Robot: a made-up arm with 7 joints.
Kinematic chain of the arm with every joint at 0, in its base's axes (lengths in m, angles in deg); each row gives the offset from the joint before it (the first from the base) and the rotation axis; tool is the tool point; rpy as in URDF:
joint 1: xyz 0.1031 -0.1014 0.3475 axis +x
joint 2: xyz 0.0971 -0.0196 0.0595 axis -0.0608 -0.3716 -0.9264
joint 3: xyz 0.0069 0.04 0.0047 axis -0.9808 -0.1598 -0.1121
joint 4: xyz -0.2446 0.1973 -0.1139 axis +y
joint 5: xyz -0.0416 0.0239 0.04 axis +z
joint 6: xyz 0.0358 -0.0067 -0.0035 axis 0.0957 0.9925 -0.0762
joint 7: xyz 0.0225 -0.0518 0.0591 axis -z
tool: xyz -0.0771 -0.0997 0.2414 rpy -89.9 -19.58 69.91
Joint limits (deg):
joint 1: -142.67..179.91
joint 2: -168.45..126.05
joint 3: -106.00..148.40
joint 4: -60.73..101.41
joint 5: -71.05..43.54
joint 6: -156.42..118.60
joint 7: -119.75..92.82
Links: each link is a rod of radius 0.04 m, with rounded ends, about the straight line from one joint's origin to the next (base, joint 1, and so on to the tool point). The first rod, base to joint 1, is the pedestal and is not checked.
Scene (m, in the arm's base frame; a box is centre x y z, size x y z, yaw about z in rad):
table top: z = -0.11
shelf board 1: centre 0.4 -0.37 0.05 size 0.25 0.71 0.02 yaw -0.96
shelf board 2: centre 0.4 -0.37 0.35 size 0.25 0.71 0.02 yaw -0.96
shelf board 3: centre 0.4 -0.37 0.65 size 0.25 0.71 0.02 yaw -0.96
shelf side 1: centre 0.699 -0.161 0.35 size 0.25 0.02 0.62 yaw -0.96
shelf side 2: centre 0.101 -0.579 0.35 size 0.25 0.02 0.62 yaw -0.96
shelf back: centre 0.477 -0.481 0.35 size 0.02 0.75 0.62 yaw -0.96
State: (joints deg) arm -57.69 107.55 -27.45 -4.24 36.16 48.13 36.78
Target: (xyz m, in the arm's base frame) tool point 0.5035 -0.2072 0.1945
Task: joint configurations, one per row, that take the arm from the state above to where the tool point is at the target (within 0.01 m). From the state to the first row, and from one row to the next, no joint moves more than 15 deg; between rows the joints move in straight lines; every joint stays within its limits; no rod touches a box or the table.
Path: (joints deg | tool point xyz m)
1: -55.13 94.02 -25.91 4.73 31.55 57.35 33.89 | 0.3012 0.2084 0.4543
2: -52.58 80.49 -24.38 13.69 26.95 66.57 31.00 | 0.3634 0.1240 0.4774
3: -50.02 66.96 -22.84 22.66 22.34 75.78 28.12 | 0.4260 0.0384 0.4301
4: -47.47 53.42 -21.31 31.62 17.73 85.00 25.23 | 0.4518 -0.0320 0.3246
5: -44.91 39.89 -19.77 40.59 13.13 94.22 22.34 | 0.4148 -0.0805 0.1945
6: -49.24 49.82 -13.82 45.95 18.08 97.24 22.20 | 0.4626 -0.1397 0.1850
7: -53.57 59.75 -7.87 51.30 23.03 100.27 22.07 | 0.5035 -0.2072 0.1945

